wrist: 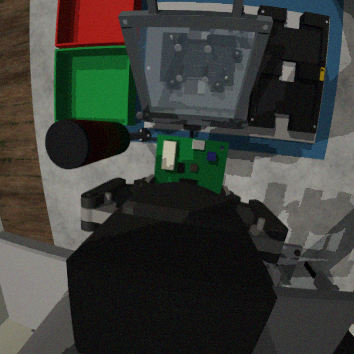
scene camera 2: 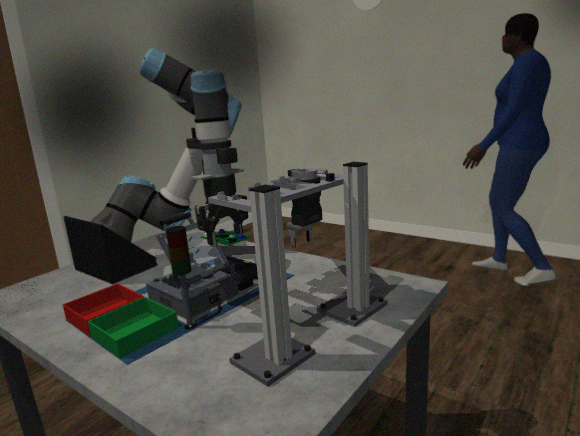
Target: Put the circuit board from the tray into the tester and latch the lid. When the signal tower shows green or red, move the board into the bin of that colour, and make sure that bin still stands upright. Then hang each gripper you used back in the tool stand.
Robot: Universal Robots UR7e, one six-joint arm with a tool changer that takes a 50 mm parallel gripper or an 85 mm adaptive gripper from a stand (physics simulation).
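Observation:
My gripper, the one with jointed fingers, is shut on the green circuit board and holds it roughly level above the table, beside the tester. Its fingertips are mostly hidden in the wrist view. The grey tester has its clear lid tilted up, open. The signal tower shows dim red, amber and green sections, none clearly lit. The red bin and green bin stand upright side by side. The black tray holds no board.
The tool stand stands at the front, with a second gripper hanging from its plate. Its other post is farther right. A blue mat lies under the tester. A person in blue stands beyond the table.

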